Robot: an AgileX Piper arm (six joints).
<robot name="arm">
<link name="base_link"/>
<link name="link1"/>
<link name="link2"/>
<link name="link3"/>
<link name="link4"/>
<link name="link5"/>
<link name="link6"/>
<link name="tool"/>
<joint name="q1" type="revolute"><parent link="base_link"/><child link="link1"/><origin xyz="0 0 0.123" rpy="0 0 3.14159"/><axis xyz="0 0 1"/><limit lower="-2.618" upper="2.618"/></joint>
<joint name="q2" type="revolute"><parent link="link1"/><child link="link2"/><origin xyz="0 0 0" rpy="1.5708 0 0"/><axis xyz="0 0 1"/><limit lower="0" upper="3.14"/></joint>
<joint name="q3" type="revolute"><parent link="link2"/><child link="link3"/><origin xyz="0.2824 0.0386 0" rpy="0 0 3.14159"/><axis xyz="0 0 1"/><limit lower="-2.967" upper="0"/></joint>
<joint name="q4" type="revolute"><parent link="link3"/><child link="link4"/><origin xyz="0.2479 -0.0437 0" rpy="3.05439 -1.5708 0"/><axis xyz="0 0 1"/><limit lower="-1.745" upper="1.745"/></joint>
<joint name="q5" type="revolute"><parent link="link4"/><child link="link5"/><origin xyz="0 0 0" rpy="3.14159 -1.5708 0"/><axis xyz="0 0 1"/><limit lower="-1.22" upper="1.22"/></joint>
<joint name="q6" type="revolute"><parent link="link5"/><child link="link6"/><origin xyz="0.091 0 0" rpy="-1.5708 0 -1.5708"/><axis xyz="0 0 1"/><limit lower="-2.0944" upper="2.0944"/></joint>
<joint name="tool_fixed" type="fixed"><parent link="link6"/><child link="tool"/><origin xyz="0 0 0" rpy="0 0 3.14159"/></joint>
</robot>
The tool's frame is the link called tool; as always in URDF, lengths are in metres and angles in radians.
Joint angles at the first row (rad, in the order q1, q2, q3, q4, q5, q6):
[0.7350, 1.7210, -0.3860, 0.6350, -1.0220, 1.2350]
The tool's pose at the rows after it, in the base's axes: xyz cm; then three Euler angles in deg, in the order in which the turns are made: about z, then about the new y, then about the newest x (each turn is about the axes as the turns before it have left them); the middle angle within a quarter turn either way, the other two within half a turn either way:
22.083 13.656 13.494 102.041 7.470 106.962
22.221 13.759 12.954 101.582 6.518 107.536
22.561 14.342 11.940 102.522 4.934 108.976
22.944 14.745 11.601 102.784 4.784 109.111
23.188 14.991 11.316 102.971 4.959 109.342
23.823 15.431 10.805 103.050 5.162 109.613
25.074 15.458 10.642 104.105 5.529 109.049
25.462 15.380 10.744 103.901 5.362 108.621
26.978 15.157 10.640 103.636 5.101 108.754
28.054 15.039 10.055 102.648 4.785 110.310
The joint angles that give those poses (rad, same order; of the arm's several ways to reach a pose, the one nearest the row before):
[0.7340, 1.7450, -0.3860, 0.6390, -1.0300, 1.2500]
[0.7340, 1.7720, -0.3910, 0.6380, -1.0380, 1.2800]
[0.7340, 1.8230, -0.4100, 0.6070, -1.0350, 1.3330]
[0.7340, 1.8480, -0.4300, 0.6000, -1.0360, 1.3400]
[0.7340, 1.8660, -0.4430, 0.5970, -1.0360, 1.3400]
[0.7290, 1.9010, -0.4730, 0.5910, -1.0350, 1.3400]
[0.6860, 1.9260, -0.5080, 0.5270, -1.0290, 1.3420]
[0.6730, 1.9280, -0.5180, 0.5160, -1.0280, 1.3440]
[0.6250, 1.9490, -0.5630, 0.4740, -0.9990, 1.3470]
[0.5990, 1.9790, -0.6020, 0.4720, -0.9630, 1.3470]

